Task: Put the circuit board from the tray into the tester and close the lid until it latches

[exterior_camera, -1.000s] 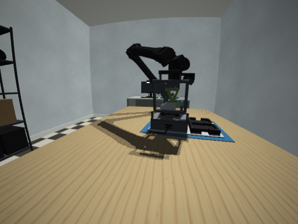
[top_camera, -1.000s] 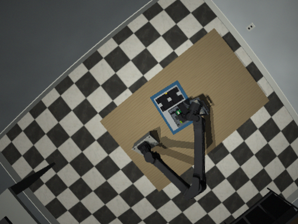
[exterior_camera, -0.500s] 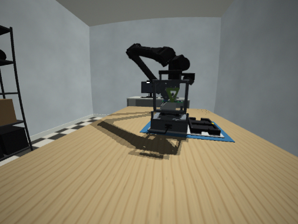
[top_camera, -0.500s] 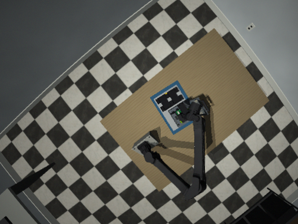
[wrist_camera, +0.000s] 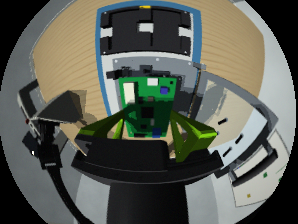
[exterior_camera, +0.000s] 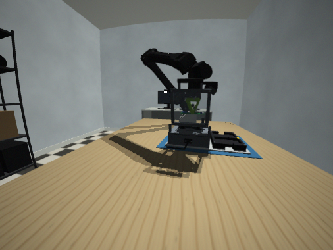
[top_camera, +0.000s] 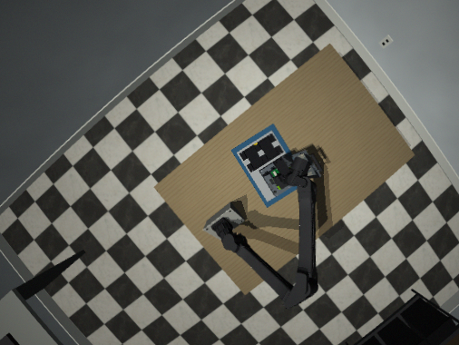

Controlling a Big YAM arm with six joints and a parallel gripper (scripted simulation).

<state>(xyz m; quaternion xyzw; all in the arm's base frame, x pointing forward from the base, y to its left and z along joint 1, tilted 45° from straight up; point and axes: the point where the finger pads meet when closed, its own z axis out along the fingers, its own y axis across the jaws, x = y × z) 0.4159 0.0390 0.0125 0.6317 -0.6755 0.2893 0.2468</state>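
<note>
The green circuit board lies right at my hand. From my hand the other things lie so: tester plate (70 mm below, 10 mm ahead); clear lid (130 mm ahead, 40 mm above, 20 mm to the right).
</note>
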